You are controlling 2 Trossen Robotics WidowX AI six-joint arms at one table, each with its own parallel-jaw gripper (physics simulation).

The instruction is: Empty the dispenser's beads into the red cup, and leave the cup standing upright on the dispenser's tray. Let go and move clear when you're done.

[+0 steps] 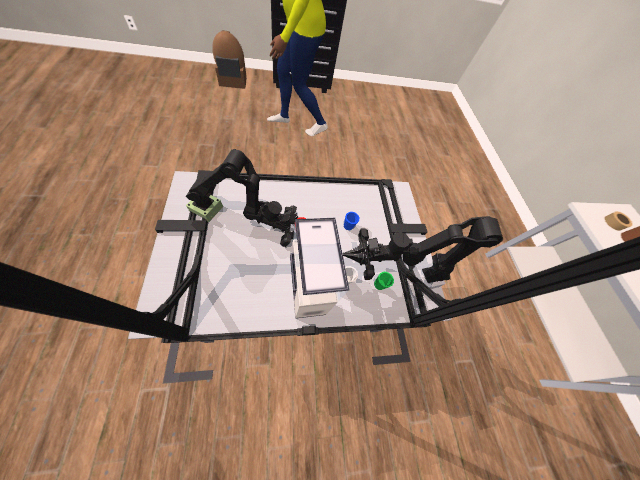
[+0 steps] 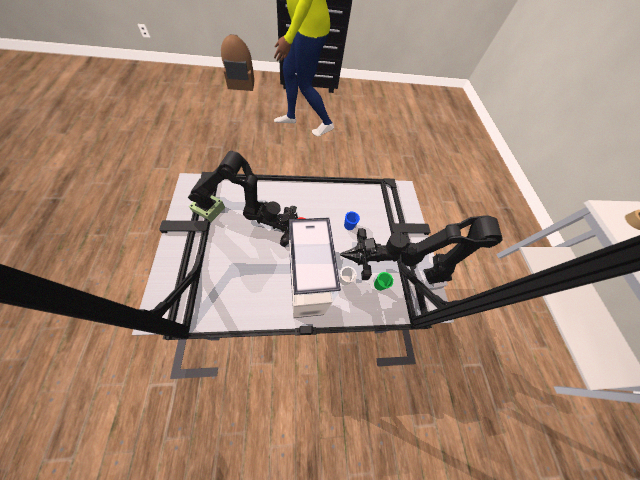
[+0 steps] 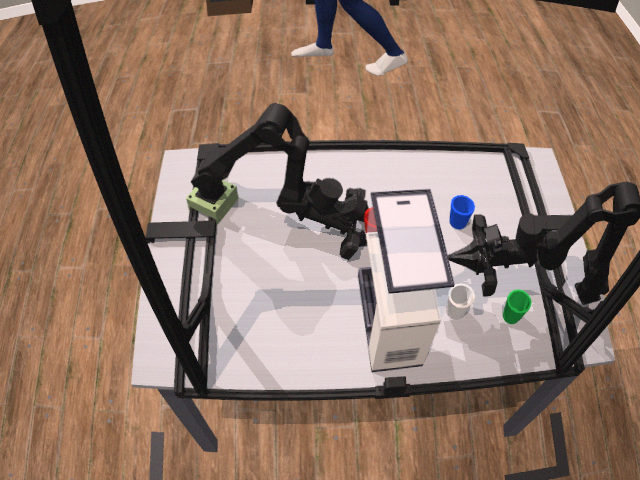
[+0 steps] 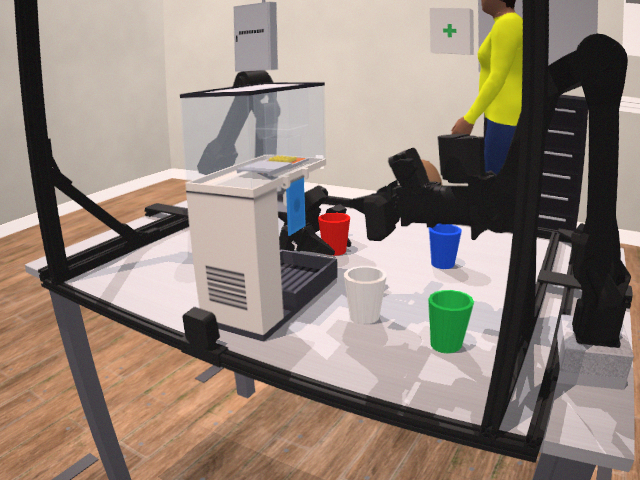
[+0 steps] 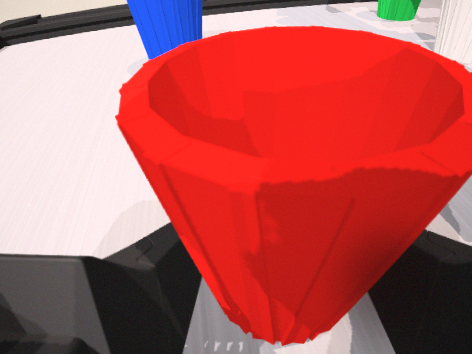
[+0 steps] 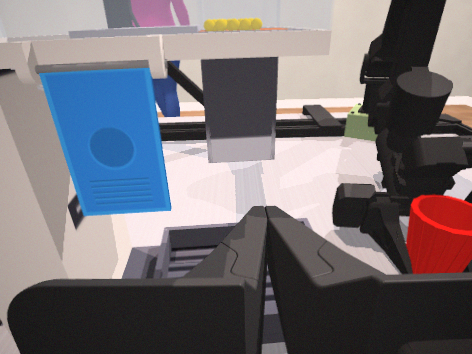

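Seen in the pictures: left gripper, fingertip midpoint: [image 4: 342,249]; right gripper, fingertip midpoint: [image 2: 340,254] [image 4: 350,202] [image 6: 264,217]; left arm's base, link origin: [image 1: 203,202] [image 2: 205,203] [image 3: 211,191]; right arm's base, link origin: [image 1: 431,274] [image 2: 432,275] [image 3: 587,292] [image 4: 596,334].
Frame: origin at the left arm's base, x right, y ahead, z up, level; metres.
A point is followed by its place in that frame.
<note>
The red cup [image 3: 370,220] [image 4: 334,235] @[x -0.104, y 0.446, z -0.007 m] [image 5: 295,200] [image 6: 440,240] @[x -0.112, y 0.452, z 0.009 m] is upright, beyond the dispenser's tray. My left gripper [image 5: 275,215] @[x -0.126, y 0.441, z -0.043 m] is shut on its tapered lower part. I cannot tell whether its base touches the table. No beads show in the visible part of its inside. The dispenser [image 3: 403,335] @[x 0.198, y 0.626, z 0.128 m] [image 4: 227,232] @[x 0.185, y 0.644, z 0.113 m] has a blue flap [image 4: 295,204] @[x 0.069, y 0.627, z 0.130 m] [image 6: 110,150] @[x 0.066, y 0.625, z 0.126 m] hanging down, and yellow beads [image 4: 284,159] @[x 0.049, y 0.551, z 0.185 m] [image 6: 232,24] @[x 0.035, y 0.551, z 0.182 m] lie on its upper deck. The dark slatted tray [image 4: 330,271] @[x -0.032, y 0.553, z -0.030 m] [image 6: 195,239] @[x 0.113, y 0.515, z -0.031 m] holds no cup. My right gripper [image 3: 450,257] @[x -0.024, y 0.633, z 0.120 m] [image 6: 264,217] @[x -0.024, y 0.633, z 0.120 m] is shut and empty, beside the dispenser and clear of the flap.
A white cup [image 3: 460,301] @[x -0.032, y 0.697, z -0.035 m] [image 4: 364,297] @[x 0.005, y 0.719, z -0.003 m] stands near the dispenser. A green cup [image 3: 516,306] @[x -0.086, y 0.838, z -0.034 m] [image 4: 448,322] @[x -0.044, y 0.857, z 0.002 m] stands farther right, and a blue cup [image 3: 461,212] @[x -0.286, y 0.599, z -0.032 m] [image 4: 444,248] @[x -0.247, y 0.622, z -0.007 m] stands behind my right gripper. The black frame [image 3: 289,394] @[x 0.362, y 0.448, z -0.059 m] runs along the table's edge.
</note>
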